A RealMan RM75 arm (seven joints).
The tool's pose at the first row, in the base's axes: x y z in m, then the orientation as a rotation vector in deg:
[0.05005, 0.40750, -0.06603, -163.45, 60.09, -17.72]
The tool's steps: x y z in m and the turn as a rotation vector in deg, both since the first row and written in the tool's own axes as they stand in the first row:
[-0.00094, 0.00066, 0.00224, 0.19, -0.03, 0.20]
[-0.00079, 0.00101, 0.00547, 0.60, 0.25, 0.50]
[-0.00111, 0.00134, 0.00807, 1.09, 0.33, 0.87]
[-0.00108, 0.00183, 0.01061, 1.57, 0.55, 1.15]
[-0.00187, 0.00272, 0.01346, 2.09, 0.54, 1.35]
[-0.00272, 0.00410, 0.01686, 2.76, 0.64, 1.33]
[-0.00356, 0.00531, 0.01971, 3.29, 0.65, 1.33]
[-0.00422, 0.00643, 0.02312, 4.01, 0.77, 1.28]
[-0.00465, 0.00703, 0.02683, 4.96, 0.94, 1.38]
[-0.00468, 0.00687, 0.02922, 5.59, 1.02, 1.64]
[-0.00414, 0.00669, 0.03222, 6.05, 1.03, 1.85]
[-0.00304, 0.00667, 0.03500, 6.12, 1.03, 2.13]
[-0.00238, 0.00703, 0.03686, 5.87, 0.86, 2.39]
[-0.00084, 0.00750, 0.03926, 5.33, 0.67, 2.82]
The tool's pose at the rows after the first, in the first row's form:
[0.04942, 0.40763, -0.06846, -163.16, 60.28, -17.74]
[0.05002, 0.40731, -0.07164, -162.65, 60.56, -18.31]
[0.05014, 0.40729, -0.07428, -162.00, 60.86, -18.61]
[0.05041, 0.40693, -0.07683, -161.44, 61.06, -19.11]
[0.04988, 0.40679, -0.07987, -160.85, 61.09, -19.30]
[0.04912, 0.40633, -0.08353, -160.29, 60.78, -19.72]
[0.04835, 0.40599, -0.08663, -159.82, 60.53, -19.96]
[0.04790, 0.40560, -0.09023, -159.23, 60.15, -20.43]
[0.04801, 0.40547, -0.09401, -158.35, 59.88, -21.05]
[0.04861, 0.40564, -0.09632, -157.64, 59.95, -21.40]
[0.04978, 0.40546, -0.09913, -157.11, 60.03, -21.58]
[0.05122, 0.40479, -0.10167, -156.88, 60.37, -21.59]
[0.05189, 0.40411, -0.10343, -156.92, 60.81, -21.23]
[0.05326, 0.40278, -0.10560, -157.10, 61.61, -20.71]

